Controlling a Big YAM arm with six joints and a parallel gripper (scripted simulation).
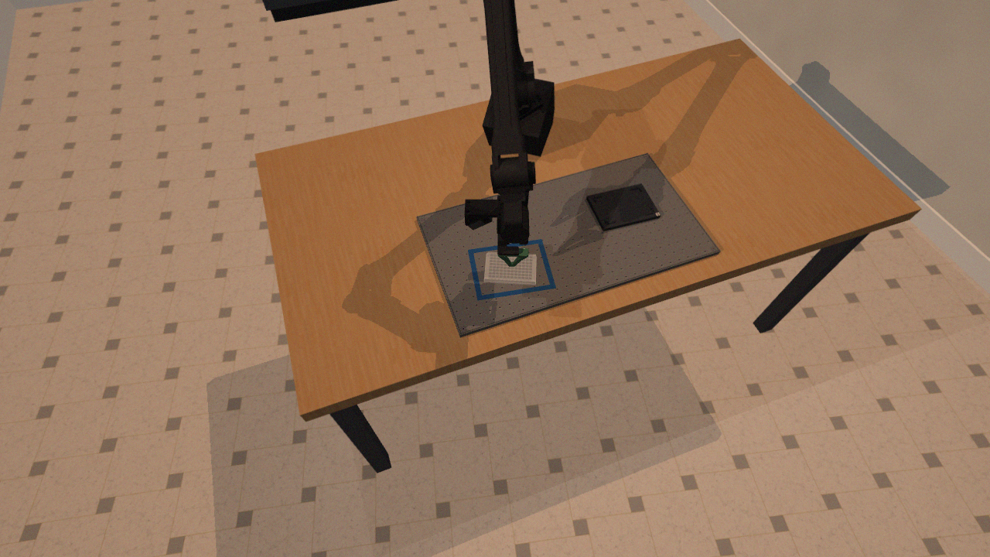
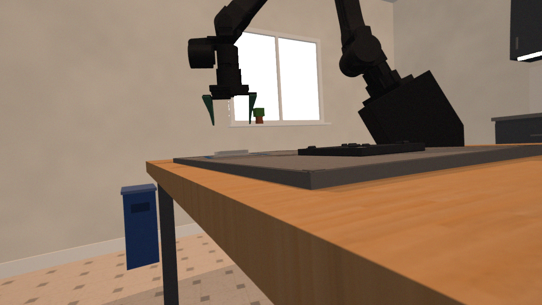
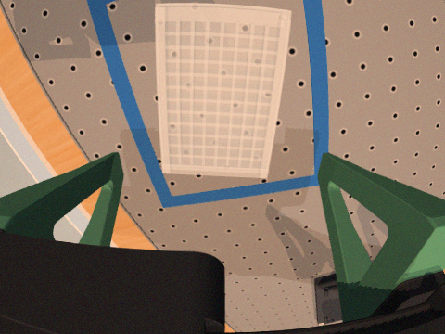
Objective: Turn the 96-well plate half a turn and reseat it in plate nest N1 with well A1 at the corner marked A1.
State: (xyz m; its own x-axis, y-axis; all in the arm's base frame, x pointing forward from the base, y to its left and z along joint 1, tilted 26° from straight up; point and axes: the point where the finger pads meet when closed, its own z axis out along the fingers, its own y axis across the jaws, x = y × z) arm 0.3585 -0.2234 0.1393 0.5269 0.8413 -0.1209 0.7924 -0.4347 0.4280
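Right now the 96-well plate is 90 mm below my hand. The rest, counted from my hand: black plate nest N1: 360 mm to the left, 90 mm below; A1 label: 420 mm to the left, 80 mm below, 70 mm ahead.
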